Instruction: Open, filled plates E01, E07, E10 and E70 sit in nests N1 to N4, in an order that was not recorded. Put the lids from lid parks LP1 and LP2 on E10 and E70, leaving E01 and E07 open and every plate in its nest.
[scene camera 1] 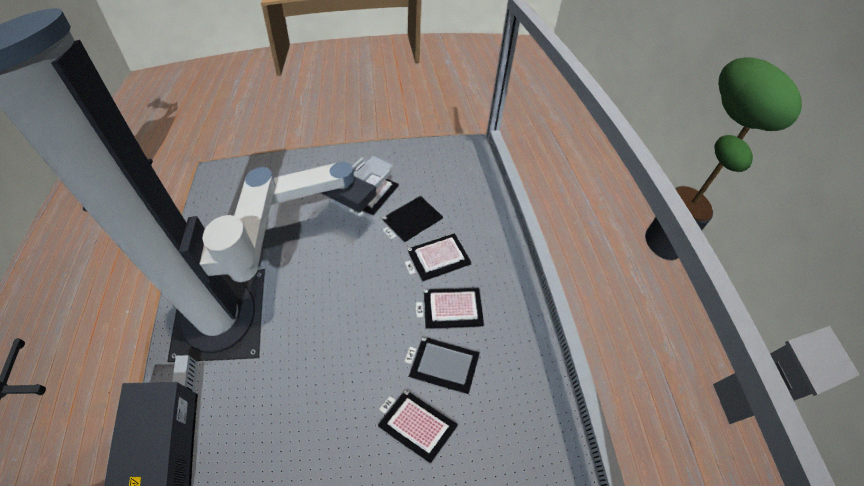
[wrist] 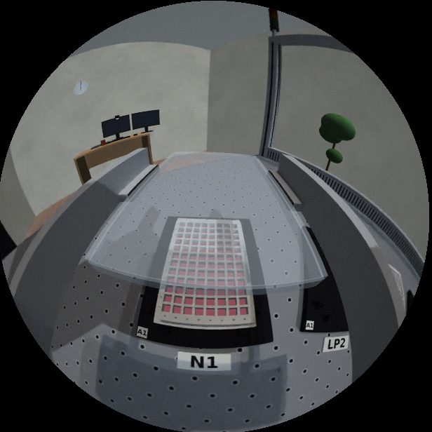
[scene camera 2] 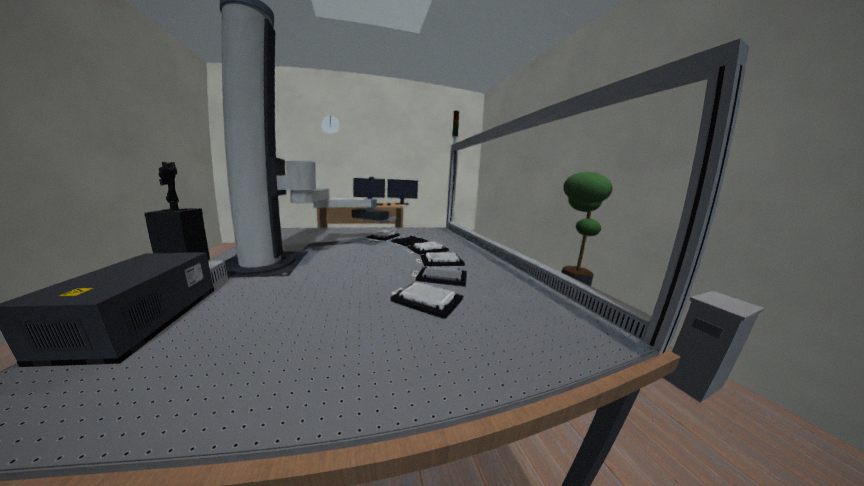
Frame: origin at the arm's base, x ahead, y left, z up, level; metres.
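Where they show: gripper, between the fingertips: (scene camera 1: 375, 165); arm's base, origin of its link: (scene camera 1: 218, 316) (scene camera 2: 261, 265).
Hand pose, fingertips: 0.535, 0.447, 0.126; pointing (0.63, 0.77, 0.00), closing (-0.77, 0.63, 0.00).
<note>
Things, the pixels of their centre, and the offset from my fingertips, as dx, dy, dz.
- clear lid, middle of its body: (scene camera 1: 371, 171) -0.015, -0.019, -0.009
- open plate, middle of its body: (scene camera 1: 371, 190) (scene camera 2: 383, 233) -0.020, -0.022, -0.094
- Lid park LP2, middle of its body: (scene camera 1: 413, 217) (scene camera 2: 409, 240) +0.108, -0.154, -0.103
- N2, middle of its body: (scene camera 1: 439, 254) (scene camera 2: 428, 245) +0.170, -0.318, -0.094
- N3, middle of its body: (scene camera 1: 453, 305) (scene camera 2: 442, 256) +0.181, -0.499, -0.094
- N4, middle of its body: (scene camera 1: 418, 425) (scene camera 2: 427, 294) +0.033, -0.824, -0.094
- grey-looking lid, middle of its body: (scene camera 1: 445, 363) (scene camera 2: 442, 273) +0.129, -0.667, -0.099
My gripper (scene camera 1: 373, 174) (wrist: 213, 157) is shut on a clear lid (scene camera 1: 377, 166) (wrist: 280, 240), held level above nest N1. Through and below it shows an open plate (scene camera 1: 381, 194) (scene camera 2: 384, 233) (wrist: 205, 306) with pink wells, seated in N1. Lid park LP2 (scene camera 1: 413, 218) (scene camera 2: 409, 240) (wrist: 322, 300) is empty. Open plates sit in N2 (scene camera 1: 439, 253) (scene camera 2: 427, 246), paler pink, in N3 (scene camera 1: 454, 306) (scene camera 2: 442, 258), and in N4 (scene camera 1: 419, 424) (scene camera 2: 427, 296), deeper pink. A grey-looking lid (scene camera 1: 445, 363) (scene camera 2: 442, 273) lies in LP1. No plate's E-number is readable.
The arm's column (scene camera 1: 129, 181) (scene camera 2: 248, 132) stands at the left of the perforated table, with a dark control box (scene camera 1: 151, 432) (scene camera 2: 108, 302) nearby. A framed screen (scene camera 1: 504, 72) (scene camera 2: 694, 199) runs along the right edge. The nests and parks form an arc.
</note>
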